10 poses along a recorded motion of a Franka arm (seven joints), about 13 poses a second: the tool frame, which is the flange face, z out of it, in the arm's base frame.
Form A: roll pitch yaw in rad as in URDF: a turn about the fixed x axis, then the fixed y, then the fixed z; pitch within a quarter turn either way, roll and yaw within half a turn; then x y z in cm.
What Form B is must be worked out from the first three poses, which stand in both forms.
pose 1, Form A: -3.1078, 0.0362, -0.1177, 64.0, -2.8, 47.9
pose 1, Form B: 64.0, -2.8, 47.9, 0.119, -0.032, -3.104
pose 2, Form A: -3.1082, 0.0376, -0.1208, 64.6, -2.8, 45.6
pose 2, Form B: 64.6, -2.8, 45.6, 0.122, -0.033, -3.104
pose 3, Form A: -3.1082, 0.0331, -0.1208, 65.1, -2.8, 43.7
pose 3, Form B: 65.1, -2.8, 43.7, 0.122, -0.029, -3.104
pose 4, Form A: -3.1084, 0.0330, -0.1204, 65.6, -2.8, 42.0
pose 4, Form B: 65.6, -2.8, 42.0, 0.121, -0.029, -3.105
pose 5, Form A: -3.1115, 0.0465, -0.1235, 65.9, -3.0, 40.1
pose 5, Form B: 65.9, -3.0, 40.1, 0.125, -0.042, -3.106
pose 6, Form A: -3.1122, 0.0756, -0.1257, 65.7, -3.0, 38.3
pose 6, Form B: 65.7, -3.0, 38.3, 0.128, -0.071, -3.103
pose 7, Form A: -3.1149, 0.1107, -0.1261, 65.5, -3.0, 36.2
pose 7, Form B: 65.5, -3.0, 36.2, 0.130, -0.106, -3.101
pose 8, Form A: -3.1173, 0.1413, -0.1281, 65.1, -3.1, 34.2
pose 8, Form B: 65.1, -3.1, 34.2, 0.133, -0.137, -3.099
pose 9, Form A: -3.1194, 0.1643, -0.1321, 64.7, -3.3, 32.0
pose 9, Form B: 64.7, -3.3, 32.0, 0.137, -0.160, -3.097
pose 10, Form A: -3.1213, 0.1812, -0.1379, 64.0, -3.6, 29.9
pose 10, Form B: 64.0, -3.6, 29.9, 0.144, -0.177, -3.096
